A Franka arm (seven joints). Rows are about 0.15 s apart.
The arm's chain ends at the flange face. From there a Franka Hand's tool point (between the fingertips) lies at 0.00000 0.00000 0.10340 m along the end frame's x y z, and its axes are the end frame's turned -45 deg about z.
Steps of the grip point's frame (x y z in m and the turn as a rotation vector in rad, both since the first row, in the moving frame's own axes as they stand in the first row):
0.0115, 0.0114, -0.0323, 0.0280, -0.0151, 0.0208
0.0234, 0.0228, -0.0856, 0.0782, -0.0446, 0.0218
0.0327, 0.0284, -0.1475, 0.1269, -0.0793, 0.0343
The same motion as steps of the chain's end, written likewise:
0.0193, 0.0009, -0.0322, 0.0091, -0.0305, 0.0208
0.0416, 0.0021, -0.0852, 0.0238, -0.0868, 0.0218
0.0582, 0.0007, -0.1463, 0.0337, -0.1458, 0.0343

